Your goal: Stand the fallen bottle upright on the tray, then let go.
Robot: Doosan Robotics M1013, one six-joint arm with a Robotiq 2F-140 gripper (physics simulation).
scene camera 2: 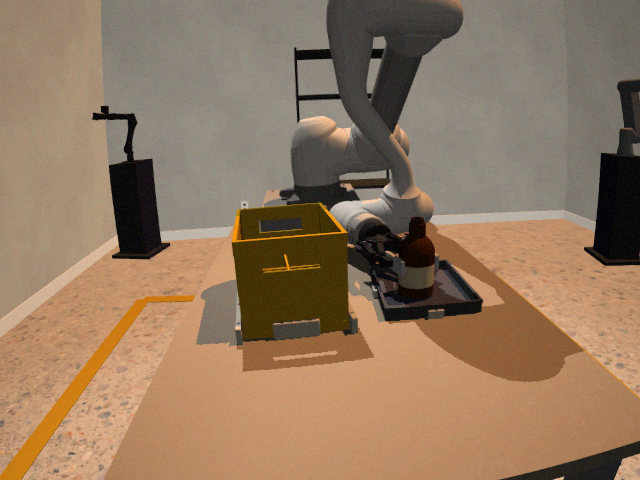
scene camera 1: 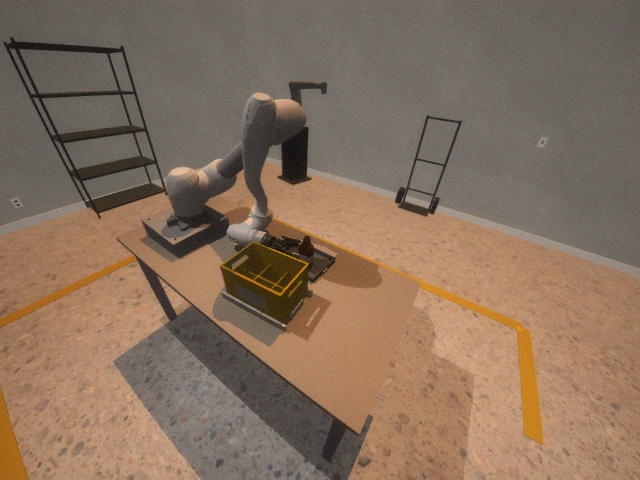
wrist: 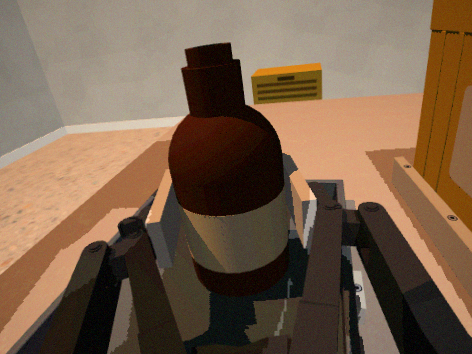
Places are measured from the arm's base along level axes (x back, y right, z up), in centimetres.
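Pixels of known places: gripper, fingertip midpoint: (scene camera 2: 420,265) (scene camera 1: 309,254) (wrist: 229,179); arm's base at its link origin: (scene camera 2: 318,197) (scene camera 1: 192,217).
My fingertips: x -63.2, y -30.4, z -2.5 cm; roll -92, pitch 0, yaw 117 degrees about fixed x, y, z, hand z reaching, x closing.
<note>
Ahead of a thing's pixels: the offset from my fingertips to its middle.
The brown bottle @(dx +1.5, dy +0.8, dz +1.6 cm) (scene camera 1: 306,246) (scene camera 2: 416,253) (wrist: 225,165) with a cream label stands about upright, neck up, inside the outline of the dark tray @(dx +4.1, dy -0.5, dz -5.9 cm) (scene camera 1: 324,271) (scene camera 2: 454,308). In scene camera 2 its base is low over the tray floor, towards the tray's near left corner; whether it touches the floor is hard to tell. In the wrist view it leans slightly left in the picture. My gripper (scene camera 1: 305,251) (scene camera 2: 417,266) (wrist: 229,179) reaches in low and nearly level from the arm's side. It is shut on the bottle, one pale pad on each side at the label's height.
A tall yellow crate @(dx -3.1, dy +26.1, dz +1.6 cm) (scene camera 1: 266,297) (scene camera 2: 292,294) (wrist: 450,115) stands close beside the tray, in a low holder with pale brackets. Farther off are a shelf rack (scene camera 1: 67,47), a hand truck (scene camera 1: 431,162), a dark pedestal (scene camera 1: 294,160) (scene camera 2: 133,206) and a yellow box (wrist: 287,85).
</note>
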